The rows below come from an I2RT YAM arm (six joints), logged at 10 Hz.
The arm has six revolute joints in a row. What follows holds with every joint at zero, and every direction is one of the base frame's. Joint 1 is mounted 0.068 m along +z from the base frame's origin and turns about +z. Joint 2 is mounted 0.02 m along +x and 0.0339 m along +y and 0.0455 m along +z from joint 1 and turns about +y. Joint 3 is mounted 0.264 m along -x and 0.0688 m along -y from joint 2 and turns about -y. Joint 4 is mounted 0.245 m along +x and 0.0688 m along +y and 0.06 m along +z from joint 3 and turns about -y. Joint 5 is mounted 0.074 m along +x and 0.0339 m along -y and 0.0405 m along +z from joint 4 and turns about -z. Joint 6 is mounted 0.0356 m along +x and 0.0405 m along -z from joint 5 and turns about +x. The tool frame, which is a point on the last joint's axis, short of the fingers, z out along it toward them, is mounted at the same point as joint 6; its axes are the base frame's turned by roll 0, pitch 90 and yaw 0 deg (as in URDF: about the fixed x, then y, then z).
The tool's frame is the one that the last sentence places.
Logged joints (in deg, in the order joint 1, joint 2, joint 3, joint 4, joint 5, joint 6), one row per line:
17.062 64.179 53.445 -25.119 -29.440 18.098
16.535 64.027 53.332 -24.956 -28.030 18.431
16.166 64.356 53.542 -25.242 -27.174 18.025
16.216 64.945 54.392 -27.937 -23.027 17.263
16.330 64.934 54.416 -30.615 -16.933 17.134
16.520 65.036 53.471 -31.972 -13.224 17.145
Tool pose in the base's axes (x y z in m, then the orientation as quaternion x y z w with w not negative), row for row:
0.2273 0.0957 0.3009 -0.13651 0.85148 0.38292 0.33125
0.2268 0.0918 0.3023 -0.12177 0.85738 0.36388 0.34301
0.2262 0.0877 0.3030 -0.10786 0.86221 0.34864 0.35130
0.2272 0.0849 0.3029 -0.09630 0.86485 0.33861 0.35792
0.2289 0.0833 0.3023 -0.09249 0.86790 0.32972 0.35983
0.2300 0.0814 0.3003 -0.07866 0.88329 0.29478 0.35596
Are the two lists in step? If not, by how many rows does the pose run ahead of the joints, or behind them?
The pose runs 2 rows behind the joints: the pose in row i belongs to the joints in row i - 2.
